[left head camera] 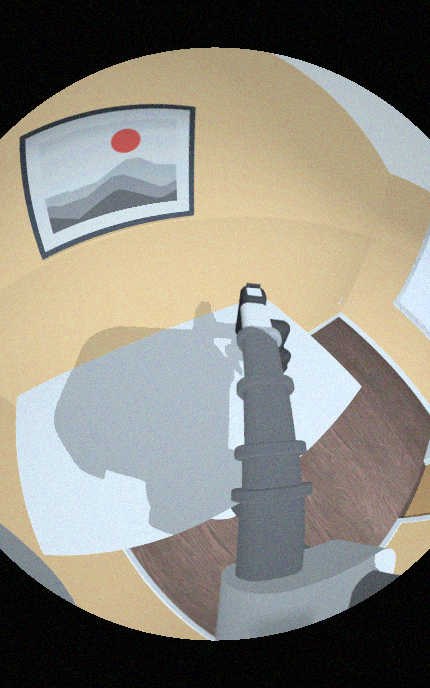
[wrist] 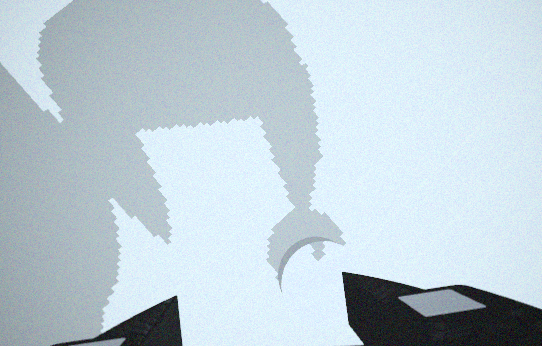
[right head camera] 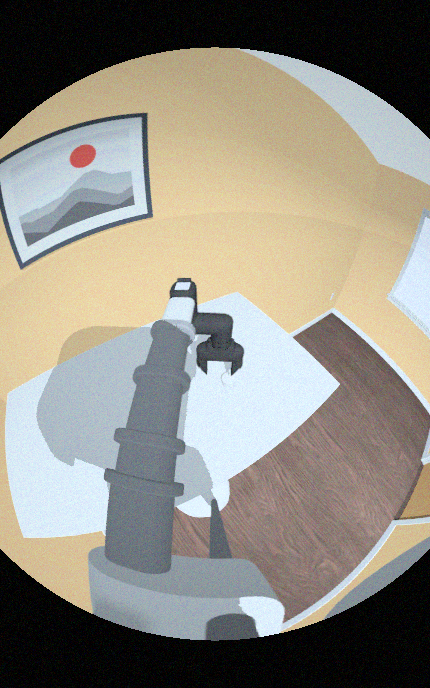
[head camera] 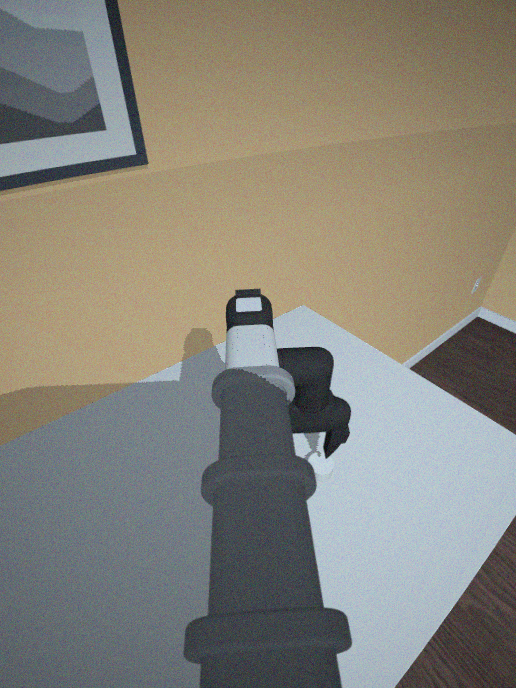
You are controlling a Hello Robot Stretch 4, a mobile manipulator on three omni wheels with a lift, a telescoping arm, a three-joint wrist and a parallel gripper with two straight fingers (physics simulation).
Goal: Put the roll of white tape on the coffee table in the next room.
Labels:
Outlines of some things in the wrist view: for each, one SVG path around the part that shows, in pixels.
My gripper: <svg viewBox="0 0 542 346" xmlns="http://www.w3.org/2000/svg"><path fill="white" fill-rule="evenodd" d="M178 296L173 296L132 316L93 339L59 343L52 346L183 346ZM342 272L348 324L364 344L350 346L542 346L542 309L467 285L450 285L422 289L386 279Z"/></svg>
A roll of white tape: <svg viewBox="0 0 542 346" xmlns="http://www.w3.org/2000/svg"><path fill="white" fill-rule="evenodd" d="M301 239L288 248L278 268L278 283L285 304L298 320L309 326L329 328L340 325L348 320L342 272L364 275L363 268L357 257L349 249L328 238L307 237Z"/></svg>

